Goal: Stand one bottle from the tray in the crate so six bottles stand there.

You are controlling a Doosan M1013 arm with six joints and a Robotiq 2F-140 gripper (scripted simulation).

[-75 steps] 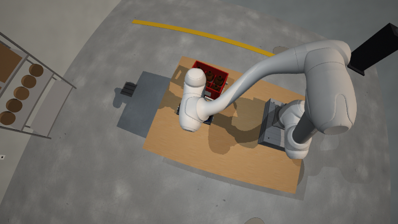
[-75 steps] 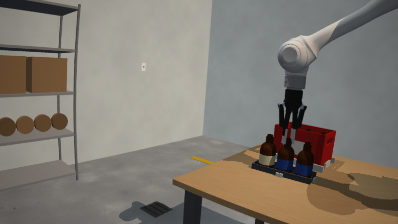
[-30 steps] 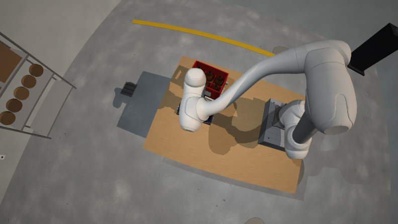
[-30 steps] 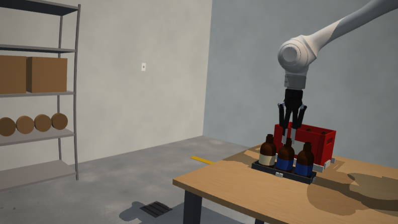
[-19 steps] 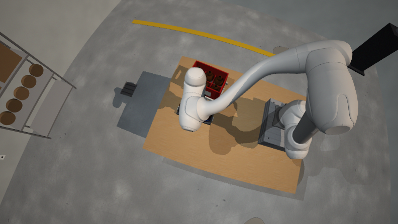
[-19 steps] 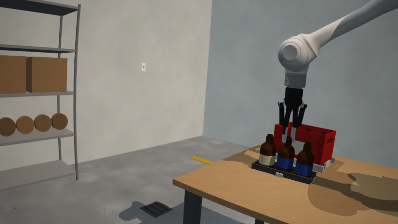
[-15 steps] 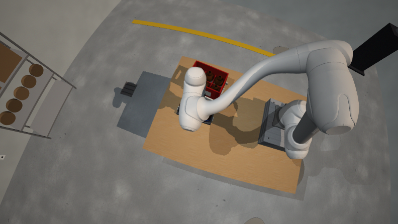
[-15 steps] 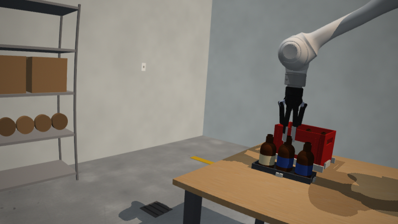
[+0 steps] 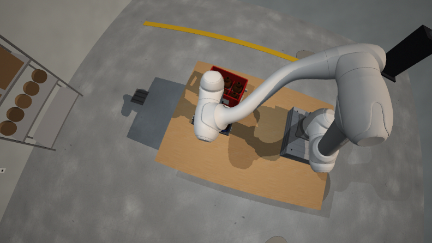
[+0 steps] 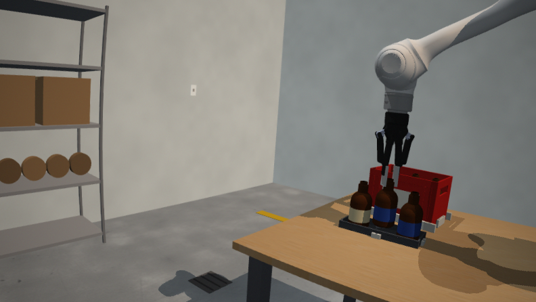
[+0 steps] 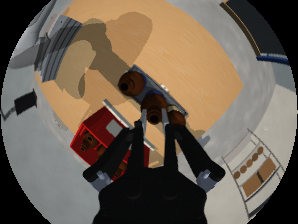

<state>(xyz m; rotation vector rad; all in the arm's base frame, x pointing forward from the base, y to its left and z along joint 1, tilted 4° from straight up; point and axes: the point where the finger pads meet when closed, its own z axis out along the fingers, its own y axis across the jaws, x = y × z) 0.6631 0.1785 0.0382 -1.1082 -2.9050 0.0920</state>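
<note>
Right now the glass bottle is 9 cm below my hand. Round my hand: dark tray 18 cm below; red crate 1 cm ahead, 26 cm to the right, 11 cm below.
</note>
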